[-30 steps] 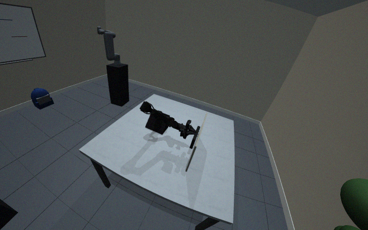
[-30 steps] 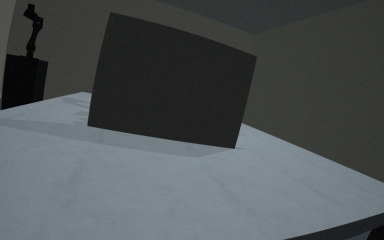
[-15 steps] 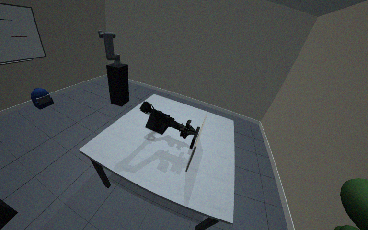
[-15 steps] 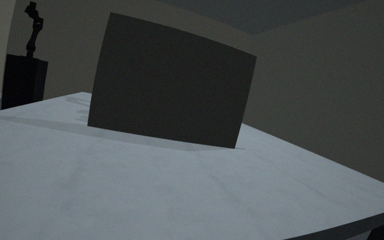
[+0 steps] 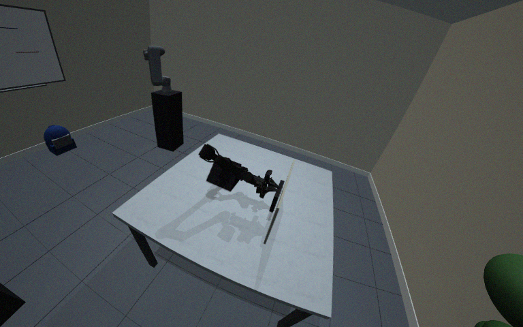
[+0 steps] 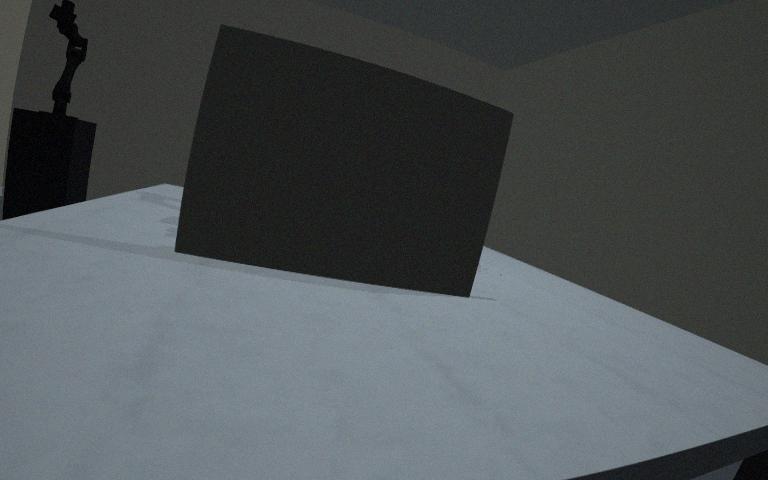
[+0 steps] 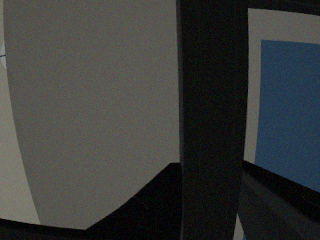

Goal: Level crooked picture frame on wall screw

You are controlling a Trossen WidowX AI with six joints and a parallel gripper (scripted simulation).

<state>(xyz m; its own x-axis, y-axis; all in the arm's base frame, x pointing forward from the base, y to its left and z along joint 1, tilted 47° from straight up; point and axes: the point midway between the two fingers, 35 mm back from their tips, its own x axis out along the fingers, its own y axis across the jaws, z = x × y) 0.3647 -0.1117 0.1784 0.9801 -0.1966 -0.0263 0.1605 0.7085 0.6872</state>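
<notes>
Right now my gripper tip is 5 cm above the picture frame and 1 cm short of it. Round my gripper tip: wall panel (7 cm below, 2 cm ahead).
</notes>
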